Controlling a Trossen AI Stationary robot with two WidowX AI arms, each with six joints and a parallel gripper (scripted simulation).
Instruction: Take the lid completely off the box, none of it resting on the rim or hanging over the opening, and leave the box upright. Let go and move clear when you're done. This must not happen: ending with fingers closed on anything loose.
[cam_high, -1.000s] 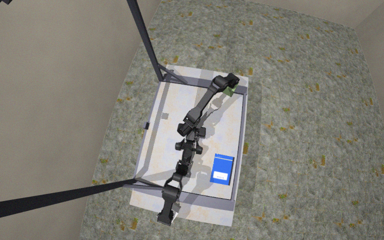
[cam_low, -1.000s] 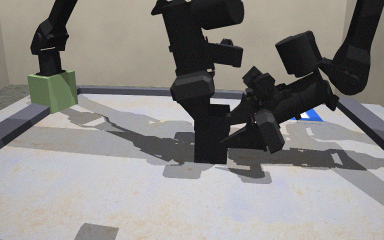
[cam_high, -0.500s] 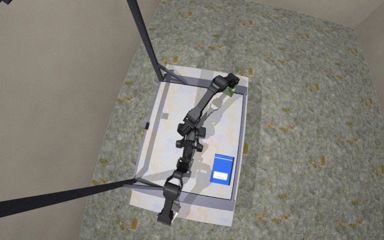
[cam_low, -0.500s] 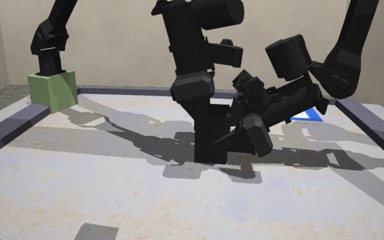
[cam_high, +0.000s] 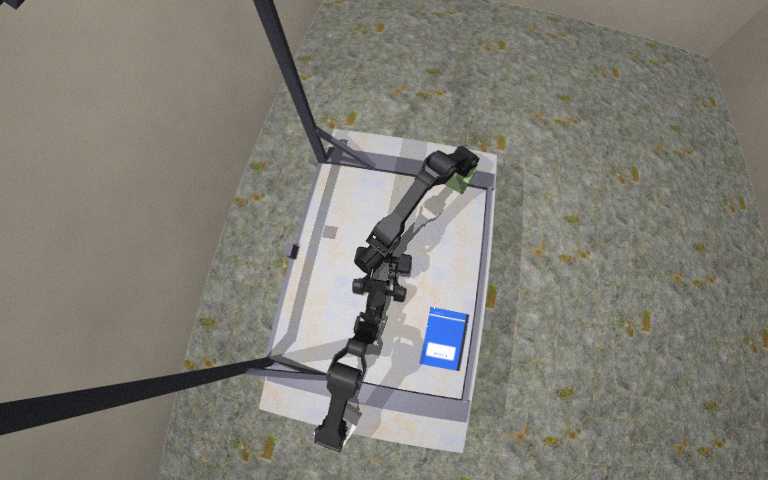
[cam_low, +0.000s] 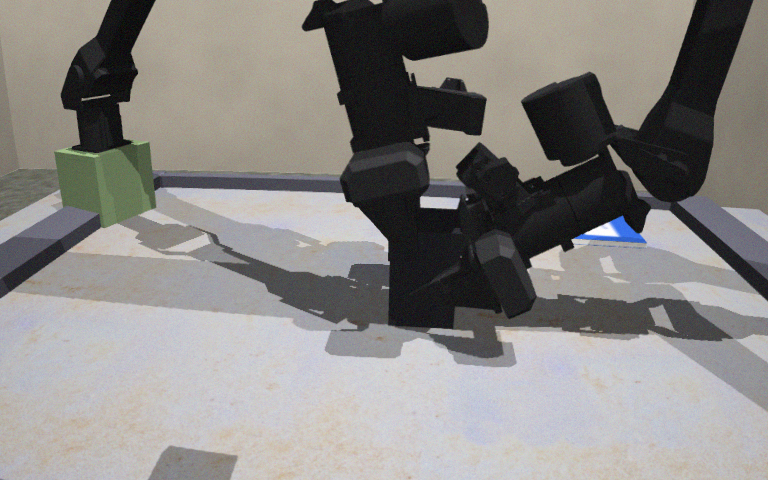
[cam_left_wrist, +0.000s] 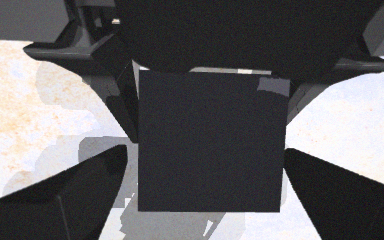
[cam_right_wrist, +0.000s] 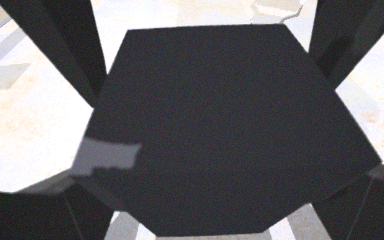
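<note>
Now: the black box 20 mm to the left of my right hand, 10 mm below it and 10 mm behind it. From my right hand the other things lie so: black lid 30 mm above, 20 mm to the left, 10 mm behind; then blue book 300 mm ahead, 90 mm to the right, 50 mm below.
Now: the black lid 10 mm ahead of my left hand, 20 mm to the right of it and 30 mm below it. Round my left hand: black box: 10 mm ahead, 20 mm to the right, 60 mm below; blue book: 310 mm ahead, 130 mm to the right, 100 mm below.
</note>
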